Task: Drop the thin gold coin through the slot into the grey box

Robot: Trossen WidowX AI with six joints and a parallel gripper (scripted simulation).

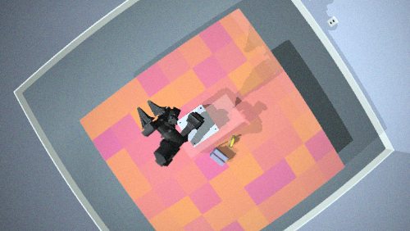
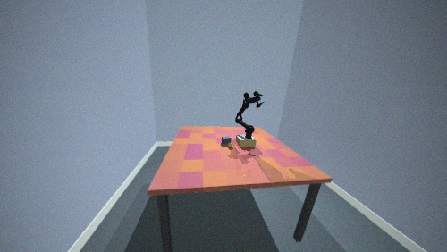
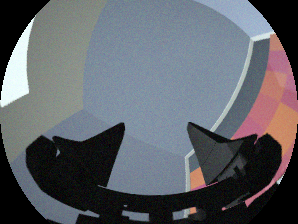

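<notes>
Right now the gold coin is 49 cm below my gripper tip, 43 cm ahead of it and 13 cm to the left of it.
</notes>
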